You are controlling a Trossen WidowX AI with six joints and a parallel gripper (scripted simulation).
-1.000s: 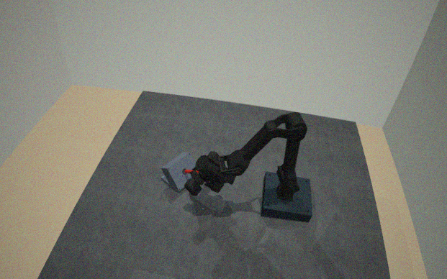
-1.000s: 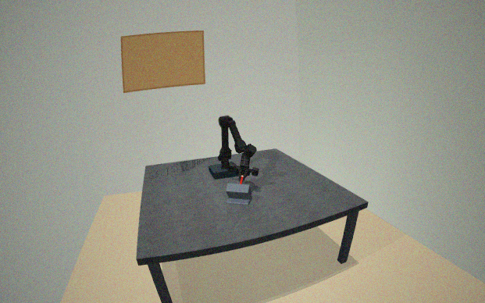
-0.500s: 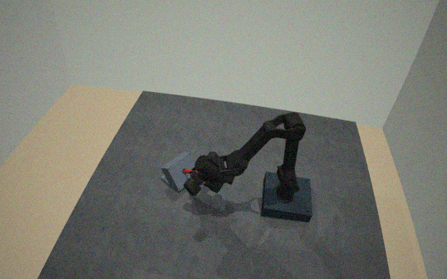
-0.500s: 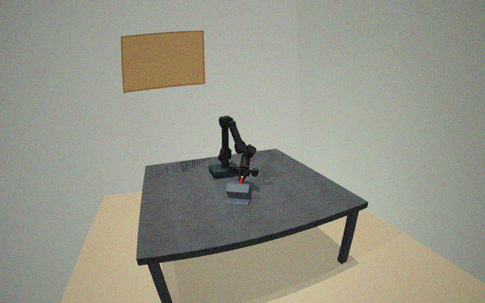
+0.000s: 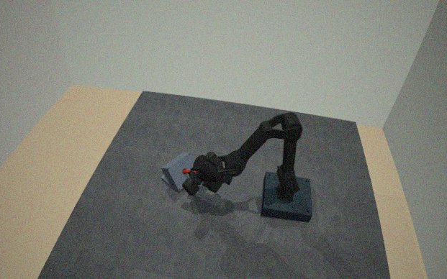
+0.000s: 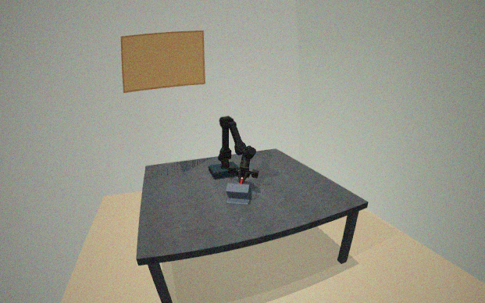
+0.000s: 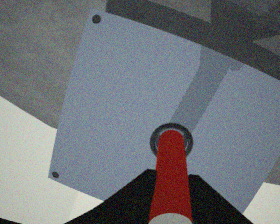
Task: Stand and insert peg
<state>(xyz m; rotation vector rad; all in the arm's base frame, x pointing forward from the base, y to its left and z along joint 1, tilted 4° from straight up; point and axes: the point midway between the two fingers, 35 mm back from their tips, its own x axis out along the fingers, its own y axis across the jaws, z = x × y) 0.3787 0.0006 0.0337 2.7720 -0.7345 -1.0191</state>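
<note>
Now: gripper tip 40 mm short of the sloped panel, 30 mm to the left of it and 40 mm above it. From my gripper tip the other things lie so: red peg (10 mm behind, 10 mm to the left, 10 mm above).
</note>
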